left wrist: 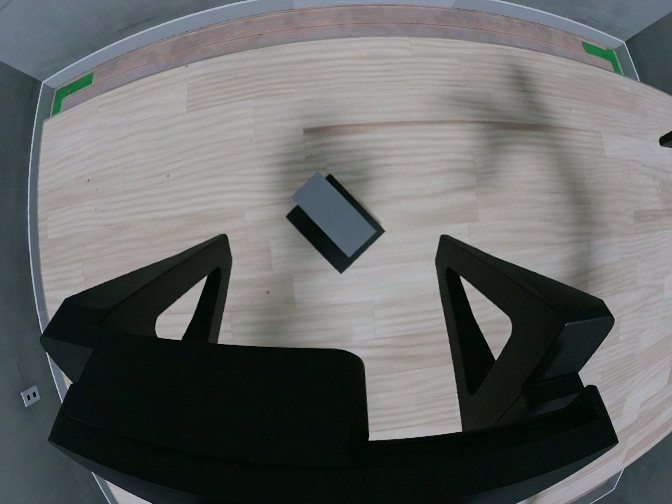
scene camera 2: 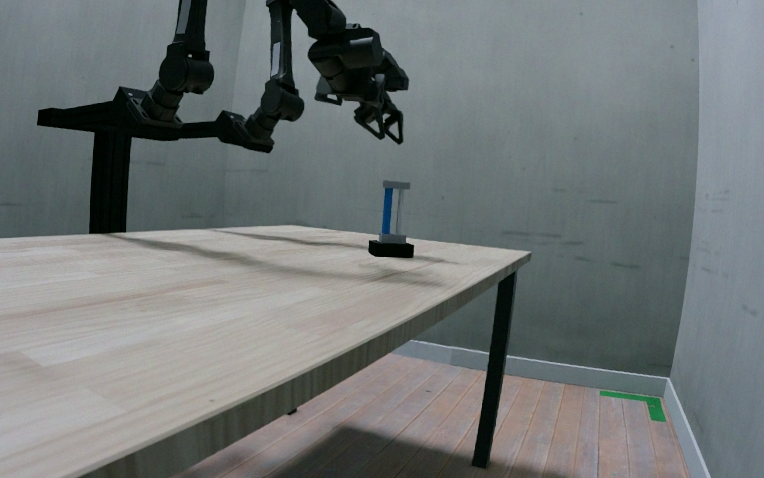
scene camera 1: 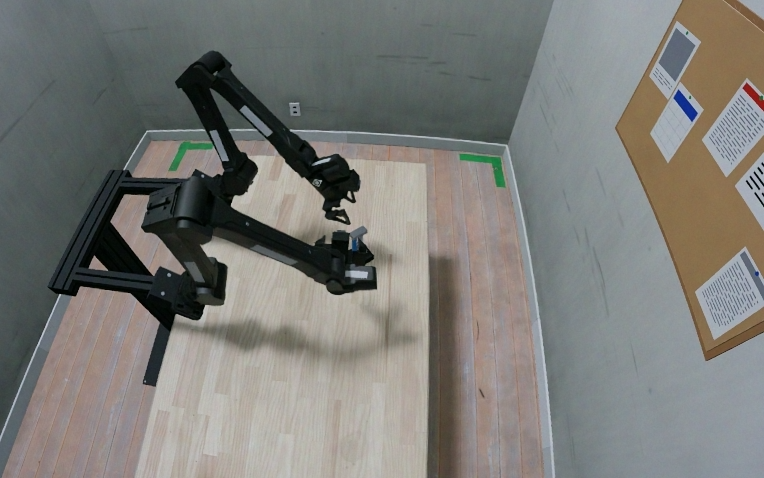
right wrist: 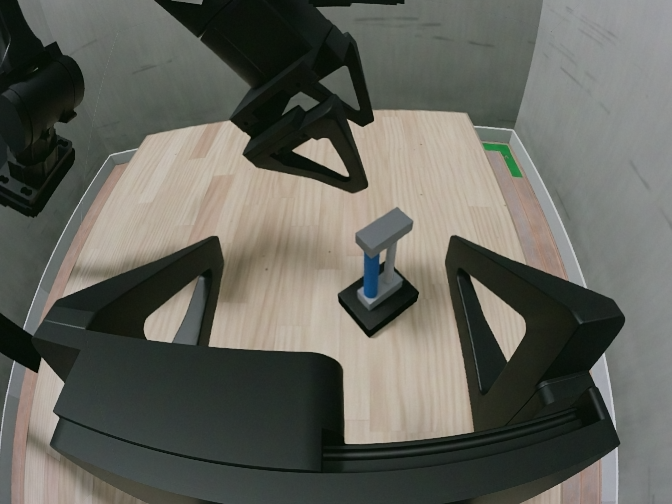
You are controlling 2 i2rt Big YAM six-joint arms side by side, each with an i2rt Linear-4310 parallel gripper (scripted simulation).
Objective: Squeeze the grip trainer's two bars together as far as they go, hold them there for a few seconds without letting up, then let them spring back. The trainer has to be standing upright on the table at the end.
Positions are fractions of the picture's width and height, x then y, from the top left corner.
Labels:
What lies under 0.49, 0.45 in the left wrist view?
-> A grip trainer.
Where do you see a grip trainer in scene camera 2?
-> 0.51, 0.51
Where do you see a grip trainer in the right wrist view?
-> At 0.55, 0.60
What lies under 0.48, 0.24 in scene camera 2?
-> My left gripper.

